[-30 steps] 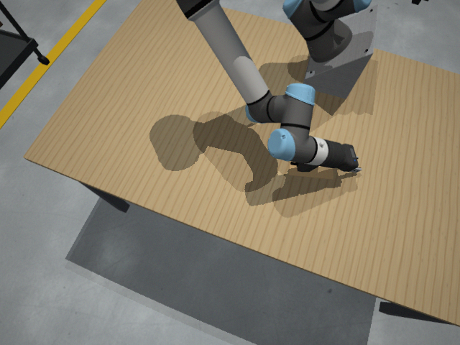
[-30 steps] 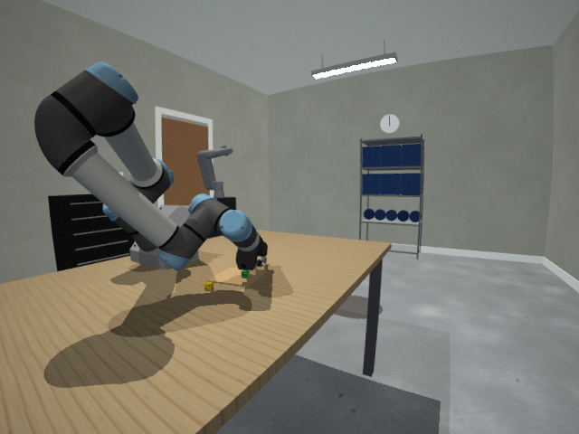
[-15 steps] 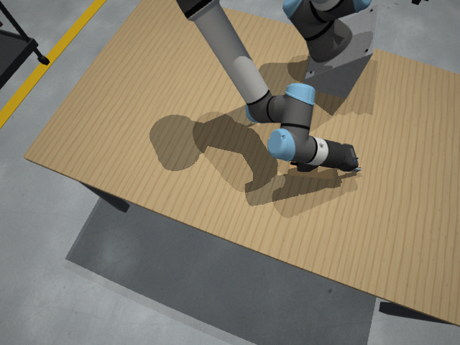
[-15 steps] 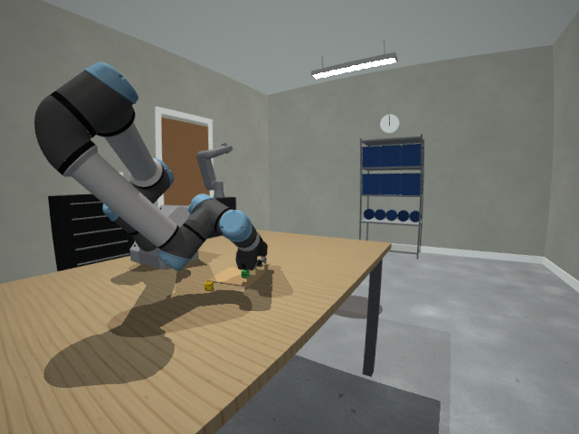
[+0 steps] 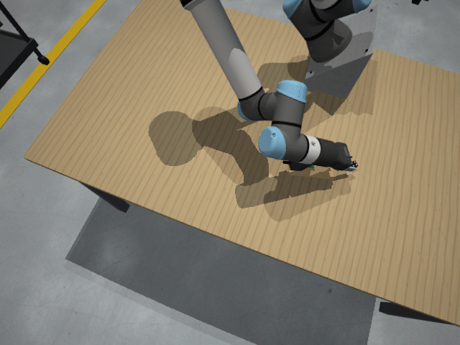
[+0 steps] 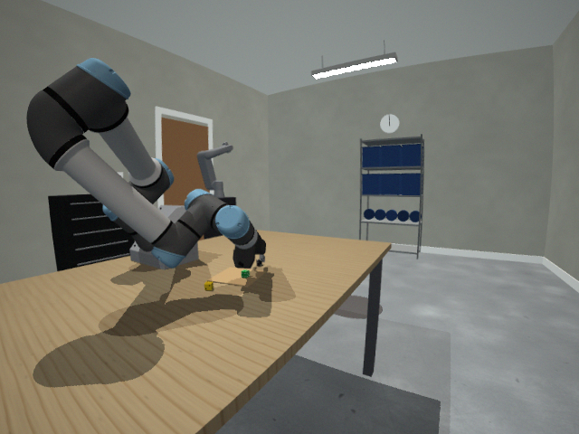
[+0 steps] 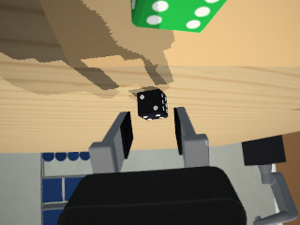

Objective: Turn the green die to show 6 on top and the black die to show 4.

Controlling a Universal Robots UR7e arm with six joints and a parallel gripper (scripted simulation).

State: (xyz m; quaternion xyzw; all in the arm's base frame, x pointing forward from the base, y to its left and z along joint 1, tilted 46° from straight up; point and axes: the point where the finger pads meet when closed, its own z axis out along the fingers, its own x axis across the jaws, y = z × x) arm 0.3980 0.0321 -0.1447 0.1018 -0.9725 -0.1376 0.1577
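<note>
Right now the black die is 10 mm behind my hand, 30 mm to the left of it and 30 mm below it. Round my hand: green die 30 mm ahead, 110 mm to the right, 20 mm below; yellow die 10 mm behind, 230 mm to the right, 30 mm below; tan mat 110 mm to the right, 30 mm below.
</note>
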